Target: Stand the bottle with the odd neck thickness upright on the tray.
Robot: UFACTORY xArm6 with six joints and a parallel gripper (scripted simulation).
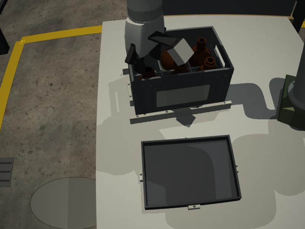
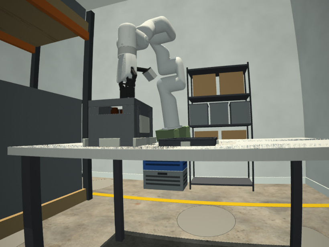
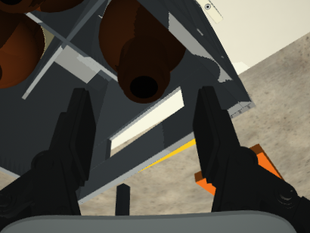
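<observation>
Now: hand 110 mm above the dark crate, 80 mm past it and 50 mm to the left of it. The rest, counted from my hand: glass bottle: 170 mm behind, 110 mm to the right, 110 mm below; dark tray: 230 mm to the left, 180 mm below, 90 mm behind.
</observation>
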